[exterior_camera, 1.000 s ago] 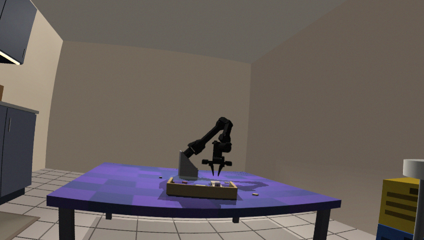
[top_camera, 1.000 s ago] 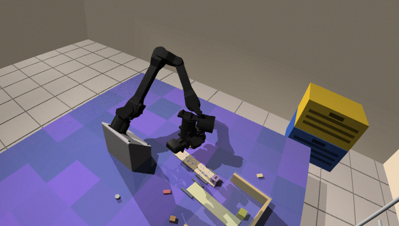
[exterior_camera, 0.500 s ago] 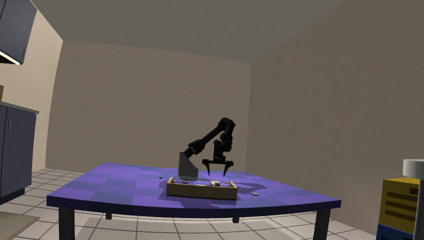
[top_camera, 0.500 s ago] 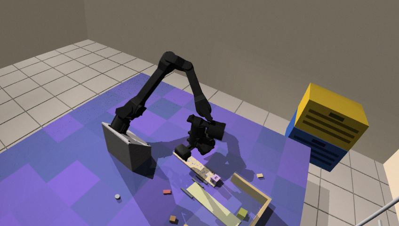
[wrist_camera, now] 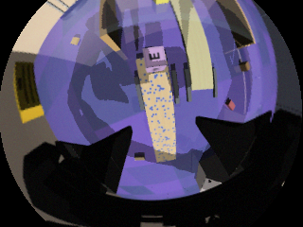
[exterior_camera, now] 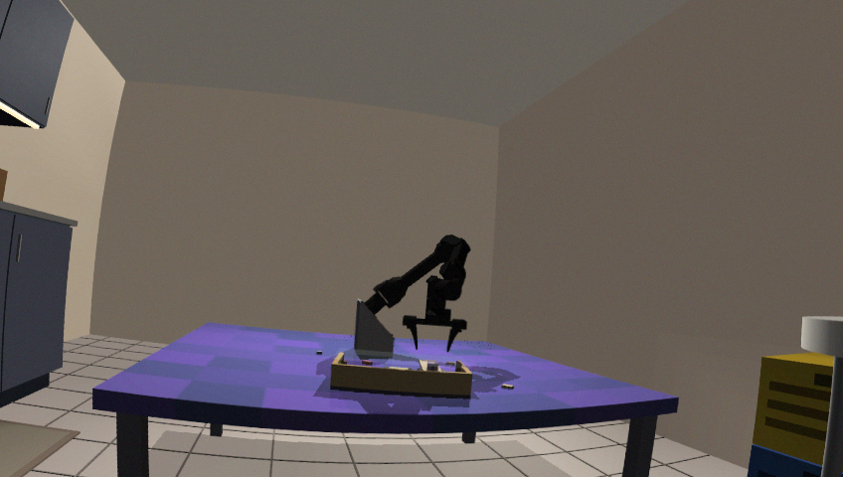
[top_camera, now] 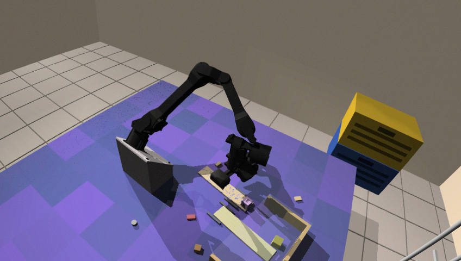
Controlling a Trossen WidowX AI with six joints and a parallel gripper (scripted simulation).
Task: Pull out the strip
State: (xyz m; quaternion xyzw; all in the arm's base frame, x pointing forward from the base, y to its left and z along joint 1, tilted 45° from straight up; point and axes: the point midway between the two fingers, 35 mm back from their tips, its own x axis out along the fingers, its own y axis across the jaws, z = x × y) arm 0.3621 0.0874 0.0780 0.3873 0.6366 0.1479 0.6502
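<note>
My gripper tip is 60 mm past the red block, 180 mm to the left of it and 50 mm above it. From my gripper tip the other things lie so: grey disc (220 mm behind, 300 mm to the right, 50 mm below); then brown block (20 mm ahead, 270 mm to the right, 50 mm below).
</note>
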